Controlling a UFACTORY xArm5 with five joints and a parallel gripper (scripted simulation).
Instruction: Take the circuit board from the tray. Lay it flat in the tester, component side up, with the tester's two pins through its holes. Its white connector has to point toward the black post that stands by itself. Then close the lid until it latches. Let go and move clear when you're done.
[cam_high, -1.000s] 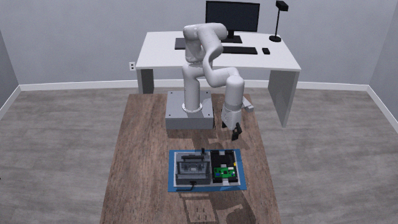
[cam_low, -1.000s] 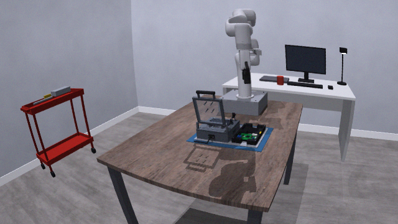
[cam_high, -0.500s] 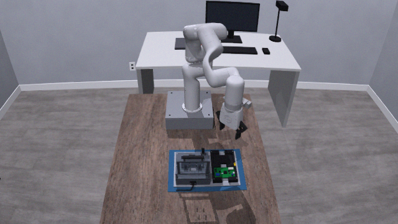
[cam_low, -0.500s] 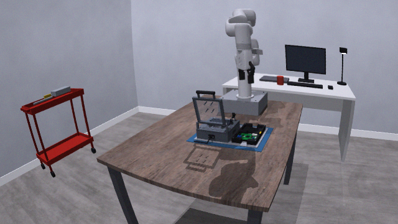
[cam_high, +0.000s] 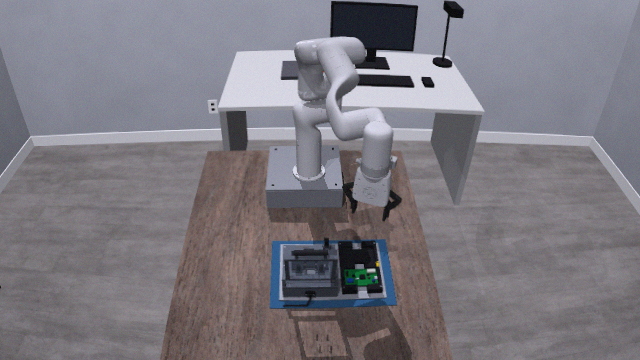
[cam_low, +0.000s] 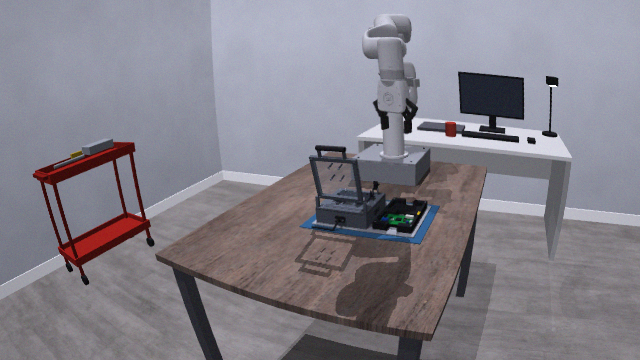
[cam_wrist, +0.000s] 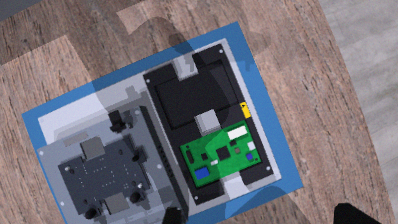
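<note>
Now: hand 29 cm above the green circuit board. Also, from my hand: clear lid 17 cm to the right, 13 cm below, 8 cm ahead; then grey tester 20 cm below, 13 cm to the right, 1 cm behind.
</note>
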